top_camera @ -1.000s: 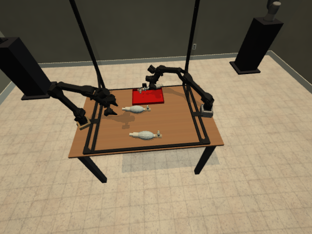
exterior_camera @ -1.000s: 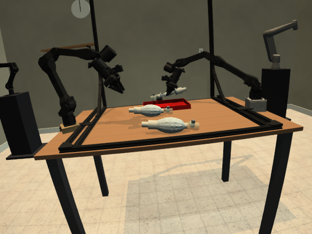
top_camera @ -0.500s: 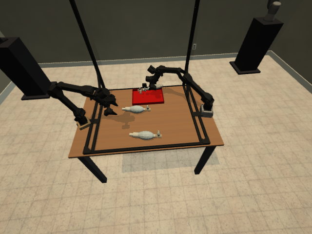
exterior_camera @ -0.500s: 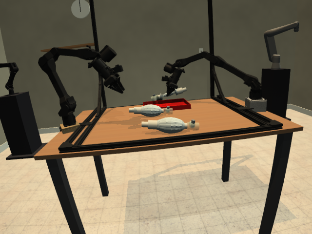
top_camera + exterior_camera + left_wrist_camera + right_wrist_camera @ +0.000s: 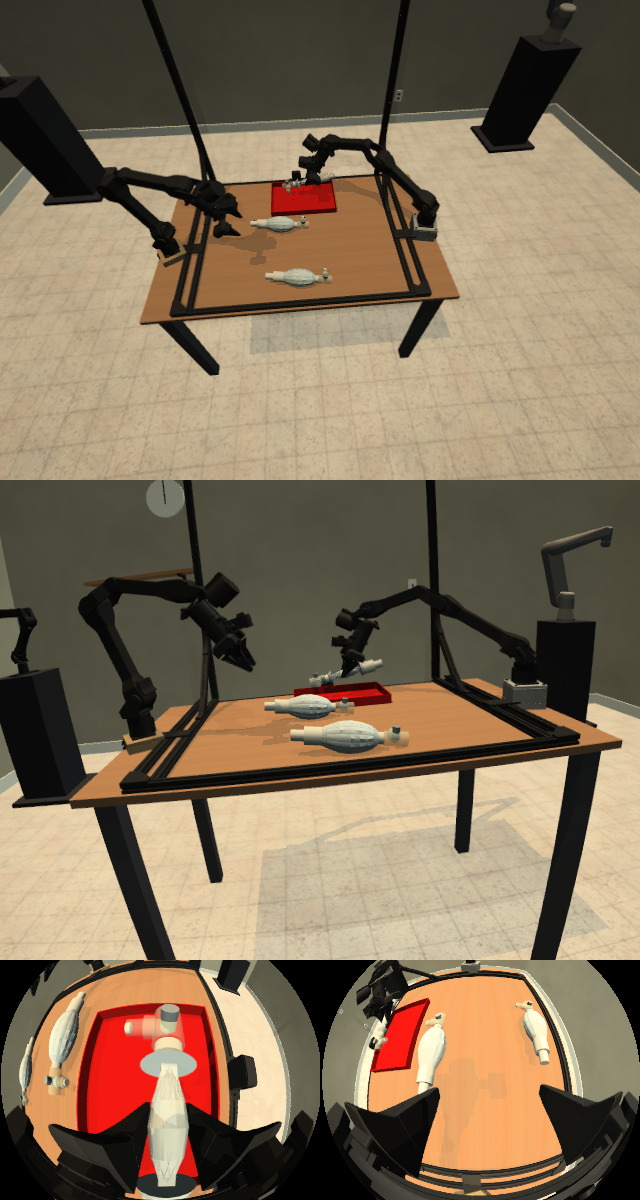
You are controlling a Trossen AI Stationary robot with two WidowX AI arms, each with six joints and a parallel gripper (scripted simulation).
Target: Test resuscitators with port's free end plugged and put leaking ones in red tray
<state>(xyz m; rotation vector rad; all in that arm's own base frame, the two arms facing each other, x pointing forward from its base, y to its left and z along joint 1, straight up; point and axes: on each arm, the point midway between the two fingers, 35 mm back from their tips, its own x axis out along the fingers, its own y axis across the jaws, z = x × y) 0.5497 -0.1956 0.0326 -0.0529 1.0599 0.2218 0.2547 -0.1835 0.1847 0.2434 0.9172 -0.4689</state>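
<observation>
The red tray lies 90 mm below my left hand, 40 mm ahead of it and 30 mm to the right of it.
</observation>
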